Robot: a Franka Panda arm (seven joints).
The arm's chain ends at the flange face. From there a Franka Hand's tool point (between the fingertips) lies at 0.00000 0.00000 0.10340 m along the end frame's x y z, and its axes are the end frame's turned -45 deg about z.
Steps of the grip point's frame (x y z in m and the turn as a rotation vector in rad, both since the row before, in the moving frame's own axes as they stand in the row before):
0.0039 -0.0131 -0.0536 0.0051 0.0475 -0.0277
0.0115 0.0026 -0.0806 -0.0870 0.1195 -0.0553
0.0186 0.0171 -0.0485 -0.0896 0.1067 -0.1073
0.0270 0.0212 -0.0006 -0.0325 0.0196 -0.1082
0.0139 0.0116 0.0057 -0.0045 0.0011 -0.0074
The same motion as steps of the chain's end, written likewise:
-0.0096 -0.0081 -0.0535 0.0372 0.0300 -0.0277
-0.0050 -0.0035 -0.0795 0.0230 0.1460 -0.0553
0.0110 0.0010 -0.0475 0.0121 0.1388 -0.1073
0.0302 -0.0048 -0.0005 -0.0091 0.0368 -0.1082
0.0176 -0.0019 0.0057 -0.0024 0.0040 -0.0074

